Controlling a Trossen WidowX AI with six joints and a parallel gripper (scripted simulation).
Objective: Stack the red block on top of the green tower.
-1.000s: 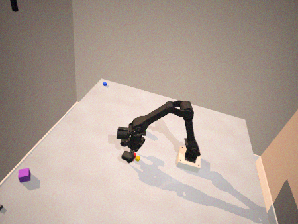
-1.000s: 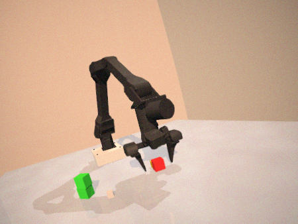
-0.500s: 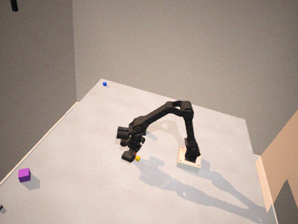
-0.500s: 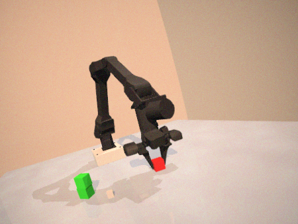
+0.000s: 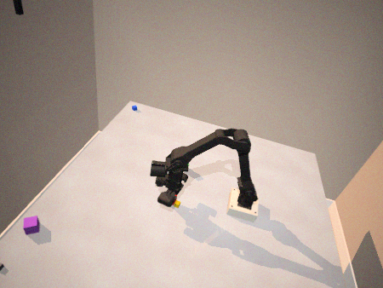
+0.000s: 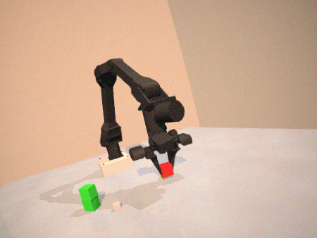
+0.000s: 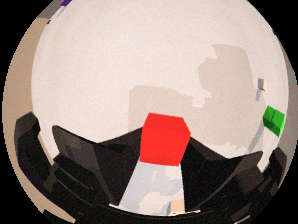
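My gripper tip is 3 cm past the small yellow block and 1 cm above it. Also, from my gripper tip: purple block (44 cm ahead, 34 cm to the left); red block (1 cm above); small beige block (18 cm to the right, 8 cm ahead, 1 cm below).
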